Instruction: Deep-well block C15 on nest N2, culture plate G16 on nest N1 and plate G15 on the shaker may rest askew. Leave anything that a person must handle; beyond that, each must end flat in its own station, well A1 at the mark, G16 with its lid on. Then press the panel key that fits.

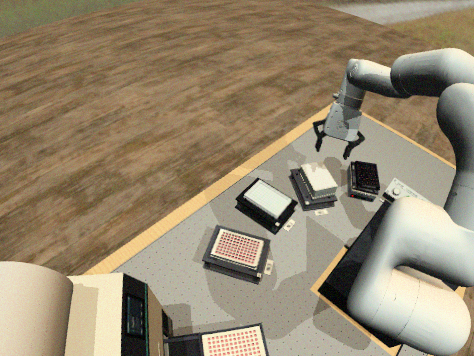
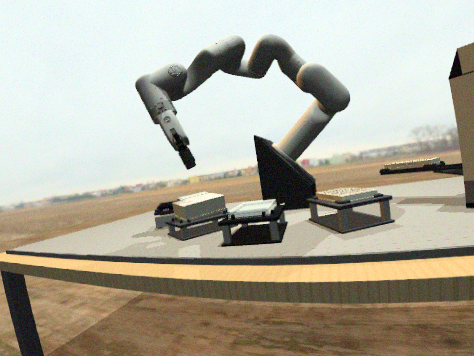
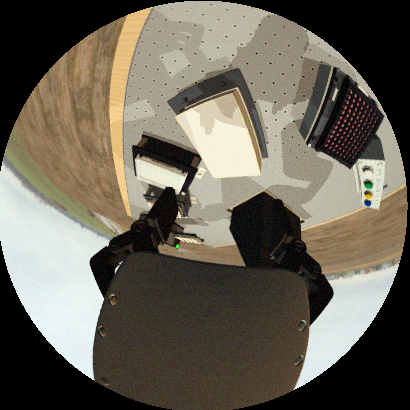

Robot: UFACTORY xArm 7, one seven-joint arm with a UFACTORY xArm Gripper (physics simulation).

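Note:
Deep-well block C15 (image 1: 319, 180) (image 2: 200, 206) (image 3: 225, 137), cream, rests on nest N2 (image 1: 300, 194) (image 3: 200, 94); it looks shifted and turned there, with a strip of nest bare along two sides. Culture plate G16 (image 1: 267, 198) (image 2: 252, 209) (image 3: 161, 172) lies on nest N1 (image 1: 252, 212) under a clear lid; its exact seating is hard to tell. Black plate G15 (image 1: 366, 174) (image 3: 352, 122) with red wells sits on the shaker (image 1: 362, 194) (image 3: 318, 102); its tilt is unclear. My gripper (image 1: 332, 153) (image 2: 188, 164) is open and empty, high above the bench beyond N2. The panel (image 1: 392, 191) (image 3: 378, 186) shows white, green, yellow and blue keys.
A red-welled plate (image 1: 239, 246) (image 2: 347, 194) stands on another raised nest (image 1: 212, 259). A further plate (image 1: 232, 342) (image 2: 412, 164) lies on a tray beside the large cream device (image 1: 97, 315) (image 2: 462, 120). The black arm base (image 2: 280, 175) (image 3: 255, 220) stands near the panel.

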